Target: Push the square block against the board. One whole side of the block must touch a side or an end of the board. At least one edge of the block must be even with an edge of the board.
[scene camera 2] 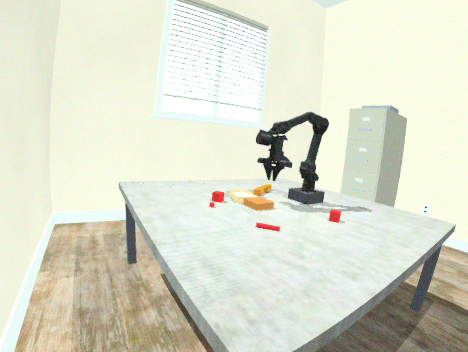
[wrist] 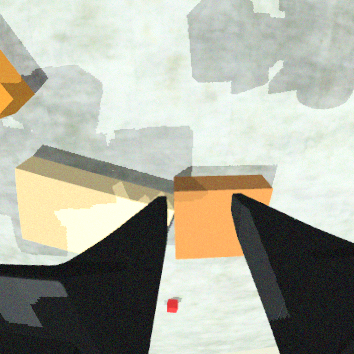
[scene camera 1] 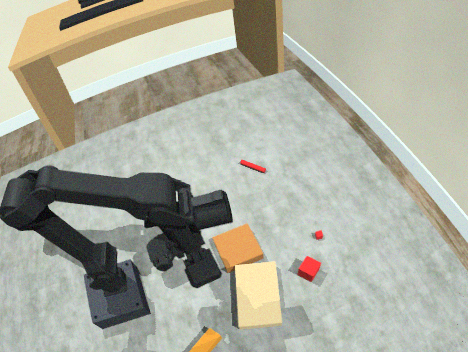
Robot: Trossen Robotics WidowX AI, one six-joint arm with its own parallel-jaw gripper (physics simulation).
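Places are measured from the arm's base along level axes (x ahead, y left, z up), in centimetres.
Pixels of known places: gripper, fingertip midpoint: (scene camera 2: 271, 180) (wrist: 198, 202) (scene camera 1: 201, 257); arm's base, origin of the base link: (scene camera 2: 308, 191) (scene camera 1: 113, 282).
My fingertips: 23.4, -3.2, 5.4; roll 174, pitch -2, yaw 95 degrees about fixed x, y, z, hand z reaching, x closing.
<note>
For each thing: its top centre in the pictures, then the offset to it from my fingertips, as dx, dy, dz.
- square block, middle of its top: (wrist: 219, 227) (scene camera 1: 237, 245) (scene camera 2: 259, 200) +9.1, +4.3, -8.0
- cream board, middle of its top: (wrist: 89, 226) (scene camera 1: 257, 293) (scene camera 2: 242, 192) +9.3, -9.7, -8.0
- yellow-orange piece, middle of its top: (scene camera 2: 263, 186) -12.1, -21.5, -7.9
- tiny red cube, middle of its top: (wrist: 172, 309) (scene camera 1: 319, 233) (scene camera 2: 212, 203) +29.9, -0.2, -9.4
- red stick, middle of its top: (scene camera 1: 252, 164) (scene camera 2: 268, 224) +22.4, +28.8, -9.6
The square block (scene camera 1: 238, 245) (scene camera 2: 259, 203) (wrist: 205, 230) is orange and lies flat beside one short end of the board. The cream board (scene camera 1: 257, 285) (scene camera 2: 237, 195) (wrist: 40, 205) lies flat and is turned at an angle to the block. A narrow wedge separates their facing sides; their nearest corners are very close, and I cannot tell whether they touch. My gripper (scene camera 2: 272, 178) (wrist: 198, 202) is partly open and empty, pointing down above the table. In the wrist view its fingertips overlap the block's region, one near the board's end and one over the block. In scene camera 1 the fingertips are hidden.
A yellow-orange piece (scene camera 1: 206, 341) (scene camera 2: 262, 189) (wrist: 10, 92) lies near the board. A red cube (scene camera 1: 309, 268) (scene camera 2: 218, 196) and a tiny red cube (scene camera 1: 319, 235) (scene camera 2: 212, 204) (wrist: 172, 305) are beyond it. A red stick (scene camera 1: 253, 166) (scene camera 2: 268, 227) and another red cube (scene camera 2: 335, 215) lie farther off.
</note>
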